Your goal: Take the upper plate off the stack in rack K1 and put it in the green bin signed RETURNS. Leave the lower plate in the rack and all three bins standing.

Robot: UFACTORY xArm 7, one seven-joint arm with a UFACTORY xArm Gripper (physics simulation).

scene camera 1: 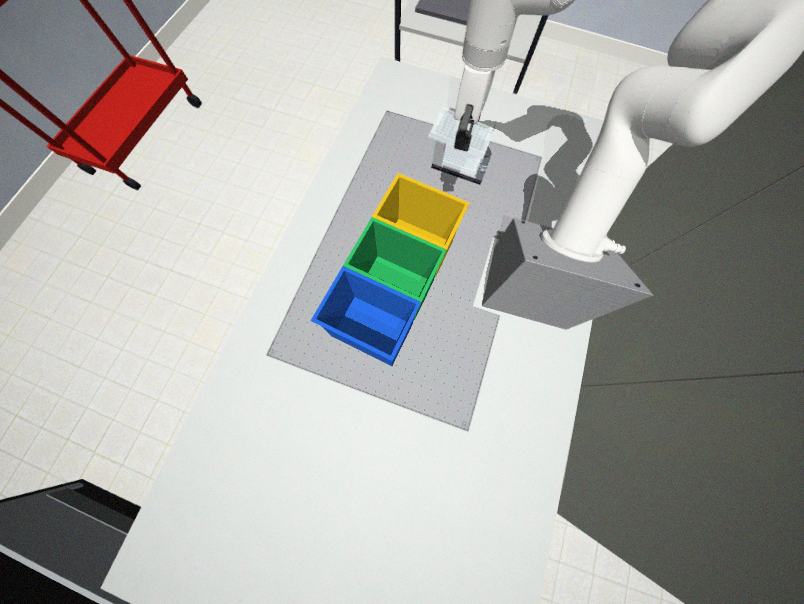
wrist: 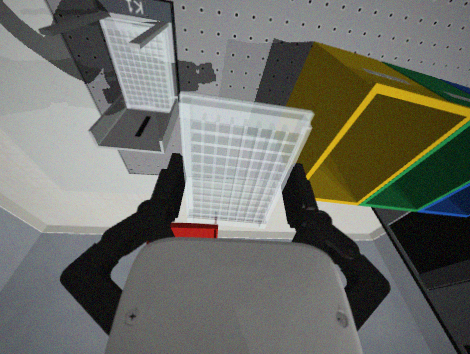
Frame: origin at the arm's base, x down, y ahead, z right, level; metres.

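Seen in the pictures: gripper, fingertip midpoint: (scene camera 1: 466,134) (wrist: 236,170); arm's base, link origin: (scene camera 1: 570,247).
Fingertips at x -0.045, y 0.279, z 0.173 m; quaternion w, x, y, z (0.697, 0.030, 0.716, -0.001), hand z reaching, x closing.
Pixels of each thing's top centre, then the offset from my fingertips to it. "spot": a spot on its surface instead. Level surfaces: height alone.
- upper plate, top centre: (wrist: 235,193) (scene camera 1: 463,127) dx -0.015, dy +0.011, dz +0.001 m
- lower plate, top centre: (wrist: 142,74) (scene camera 1: 459,155) dx +0.209, dy +0.008, dz +0.142 m
- rack K1, top centre: (wrist: 112,98) (scene camera 1: 471,127) dx +0.105, dy -0.002, dz +0.140 m
- rack's dark edge, surface spot: (scene camera 1: 458,174) spot: dx +0.233, dy -0.005, dz +0.093 m
- green bin, top centre: (scene camera 1: 395,257) (wrist: 439,176) dx +0.063, dy +0.067, dz -0.303 m
- yellow bin, top centre: (wrist: 364,164) (scene camera 1: 421,209) dx +0.063, dy +0.048, dz -0.174 m
- blue bin, top centre: (scene camera 1: 366,311) dx +0.063, dy +0.086, dz -0.433 m
- perforated grey board, surface height: dx +0.243 m
My gripper (scene camera 1: 462,139) (wrist: 236,170) is shut on the upper plate (scene camera 1: 445,126) (wrist: 235,150), a clear gridded plate gripped by its two long sides and held in the air. The lower plate (wrist: 140,65) lies in rack K1 (wrist: 120,127), below the held plate and to its left in the wrist view; the rack's dark edge (scene camera 1: 458,174) shows beneath the held plate in the scene view. The green bin (scene camera 1: 399,260) (wrist: 430,170) stands upright between the other two bins. Its sign cannot be read in either view.
The yellow bin (scene camera 1: 422,211) (wrist: 345,150) stands between the rack and the green bin. The blue bin (scene camera 1: 370,312) (wrist: 455,202) stands on the green bin's other side. All stand on the perforated grey board (scene camera 1: 448,390). The arm's grey base block (scene camera 1: 558,286) is at the right.
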